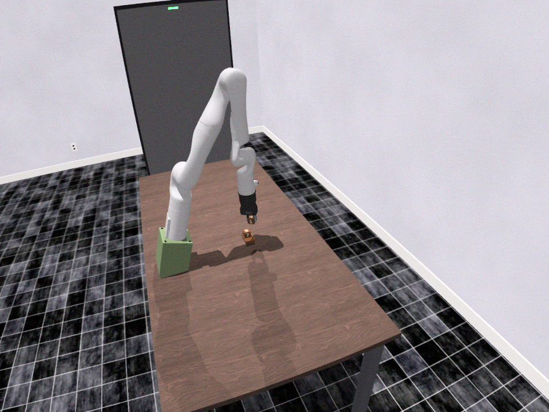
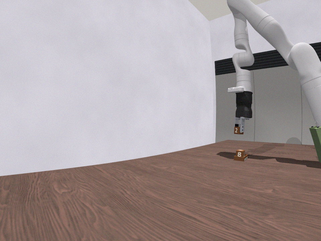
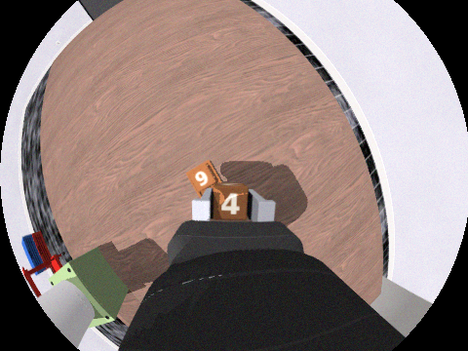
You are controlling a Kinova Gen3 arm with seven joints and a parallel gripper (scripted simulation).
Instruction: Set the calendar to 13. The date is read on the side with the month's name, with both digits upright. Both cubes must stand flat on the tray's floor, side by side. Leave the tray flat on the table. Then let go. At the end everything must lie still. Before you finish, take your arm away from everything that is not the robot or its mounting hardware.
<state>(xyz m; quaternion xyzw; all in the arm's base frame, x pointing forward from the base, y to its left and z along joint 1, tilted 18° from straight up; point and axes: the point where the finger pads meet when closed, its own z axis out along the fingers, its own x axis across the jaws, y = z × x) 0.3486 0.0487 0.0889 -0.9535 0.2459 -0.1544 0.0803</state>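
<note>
Right now the calendar tray is 20 mm behind my hand, 20 mm to the left of it and 130 mm below it. The rest, counted from my hand: brown number cube 10 mm below.
</note>
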